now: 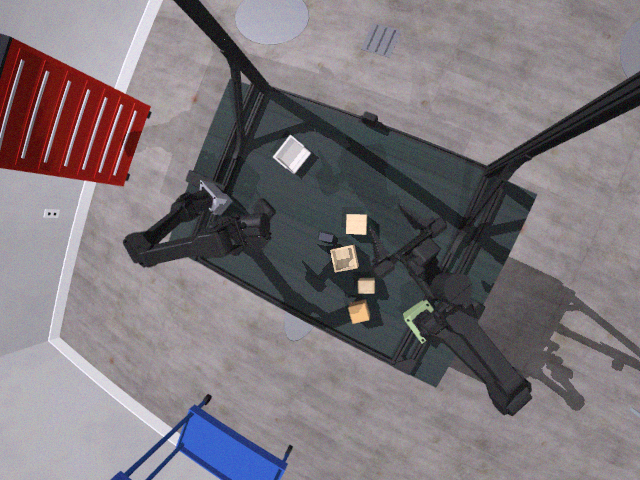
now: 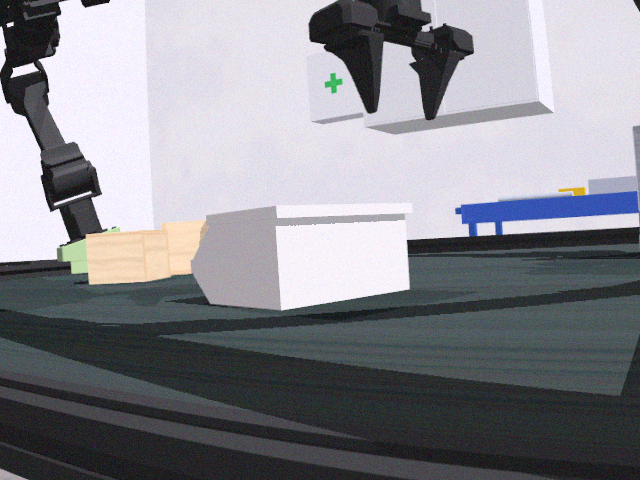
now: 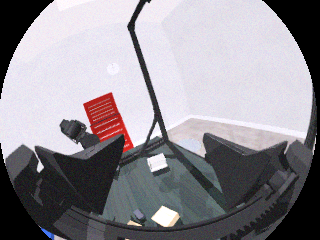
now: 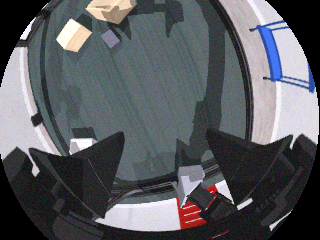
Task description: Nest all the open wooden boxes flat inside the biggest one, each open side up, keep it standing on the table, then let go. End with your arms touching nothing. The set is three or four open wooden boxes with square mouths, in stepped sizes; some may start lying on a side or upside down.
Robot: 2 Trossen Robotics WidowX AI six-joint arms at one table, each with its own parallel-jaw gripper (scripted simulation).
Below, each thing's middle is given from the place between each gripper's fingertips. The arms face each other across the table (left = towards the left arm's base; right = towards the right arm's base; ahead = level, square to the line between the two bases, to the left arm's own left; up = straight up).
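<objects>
My left hand is 340 mm above the white bin (image 2: 280, 257), and it is also 70 mm past the bin and 430 mm to the left of it.
Then there is my right hand: the bin is 160 mm below it, 260 mm behind it and 60 mm to the right of it. Going by its middle, the bin is nearer to my right hand than to my left hand.
</objects>
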